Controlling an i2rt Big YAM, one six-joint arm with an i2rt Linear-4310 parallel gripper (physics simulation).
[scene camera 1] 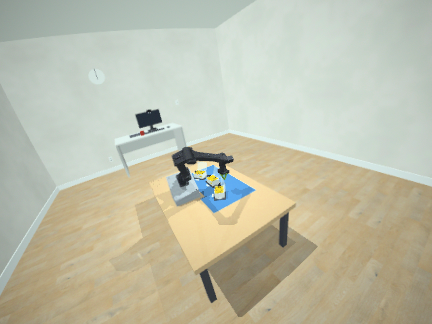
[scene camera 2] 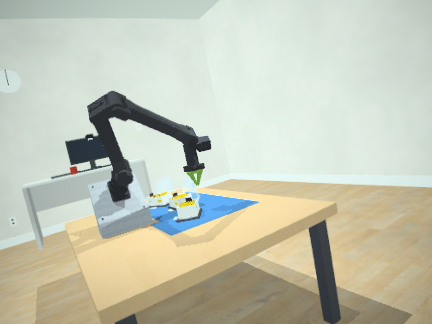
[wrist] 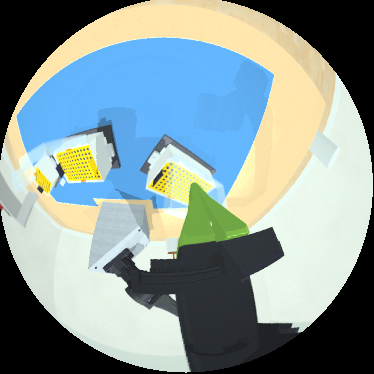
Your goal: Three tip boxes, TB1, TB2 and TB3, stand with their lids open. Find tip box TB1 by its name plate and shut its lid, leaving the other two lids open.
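Places are measured from the arm's base along level axes (x ahead, y up, z right), in millimetres.
Pixels of known places: gripper, fingertip midpoint: (scene camera 1: pixel 224 179) (scene camera 2: pixel 197 185) (wrist: pixel 192 185); arm's base at its link origin: (scene camera 1: pixel 182 179) (scene camera 2: pixel 118 190) (wrist: pixel 117 259).
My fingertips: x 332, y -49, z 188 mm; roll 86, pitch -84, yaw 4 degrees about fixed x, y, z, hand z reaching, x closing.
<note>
Ahead of a thing's pixels: the offset from my fingertips to its top centre. Level surfaces: height alone.
Three white tip boxes with yellow tip racks and clear lids stand on a blue mat @(dy -126 mm) (scene camera 1: pixel 242 190) (scene camera 2: pixel 235 203) (wrist: pixel 165 70). The nearest box (scene camera 1: pixel 219 194) (scene camera 2: pixel 187 211) (wrist: pixel 172 180) is on the right in the wrist view. The middle box @(dx -30, dy -52, dz -219 mm) (scene camera 1: pixel 213 180) (scene camera 2: pixel 178 201) (wrist: pixel 80 164) and the farthest box @(dx -96, dy -60, dz -431 mm) (scene camera 1: pixel 200 174) (scene camera 2: pixel 158 199) (wrist: pixel 44 179) are to its left there. Their clear lids look raised, though faint. The name plates are not readable, so I cannot tell which box is TB1. My green-fingered gripper (scene camera 1: pixel 224 177) (scene camera 2: pixel 197 183) (wrist: pixel 192 185) is shut and empty, above the boxes; its tip overlaps the nearest box's rack edge in the wrist view.
The arm's grey base block (scene camera 1: pixel 183 191) (scene camera 2: pixel 122 215) (wrist: pixel 117 227) stands on the wooden table @(dy -129 mm) (scene camera 1: pixel 225 240) (scene camera 2: pixel 165 265) (wrist: pixel 165 20) beside the mat. A white desk (scene camera 1: pixel 150 141) (scene camera 2: pixel 47 197) with a monitor (scene camera 1: pixel 148 118) (scene camera 2: pixel 82 150) stands against the back wall.
</note>
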